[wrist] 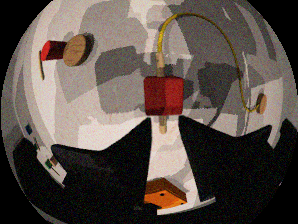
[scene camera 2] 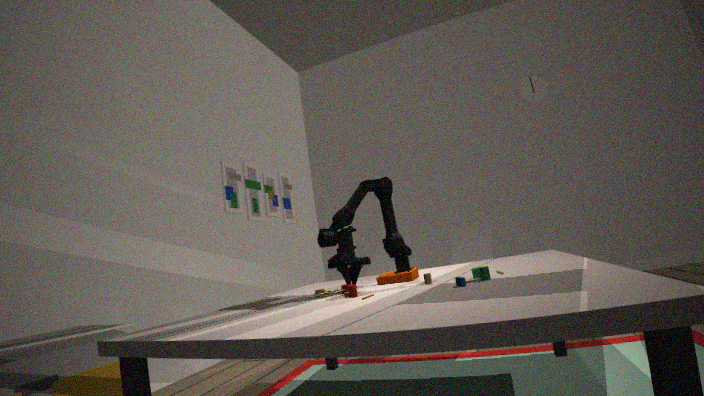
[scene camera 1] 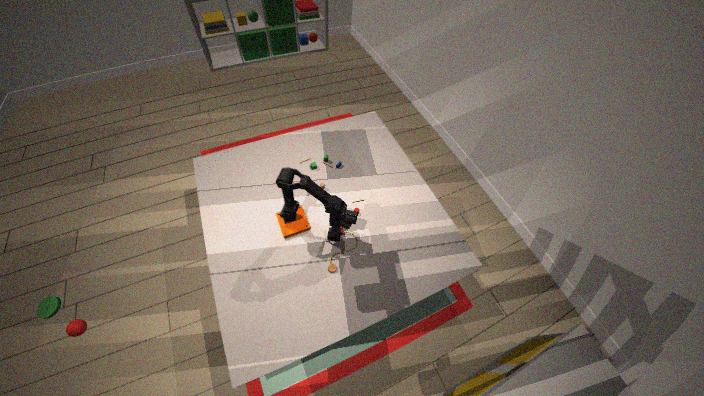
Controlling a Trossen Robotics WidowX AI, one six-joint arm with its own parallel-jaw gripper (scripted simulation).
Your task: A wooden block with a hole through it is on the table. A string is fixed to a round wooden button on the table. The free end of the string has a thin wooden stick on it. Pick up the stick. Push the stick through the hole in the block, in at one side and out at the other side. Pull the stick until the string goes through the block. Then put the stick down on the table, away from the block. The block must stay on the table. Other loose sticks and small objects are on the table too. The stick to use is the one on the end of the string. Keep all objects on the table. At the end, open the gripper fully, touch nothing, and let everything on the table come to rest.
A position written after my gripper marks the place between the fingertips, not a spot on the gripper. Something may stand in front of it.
In view: my gripper [scene camera 2: 351,286] and a red wooden block [wrist: 164,95].
My gripper is seen too in the wrist view [wrist: 164,121].
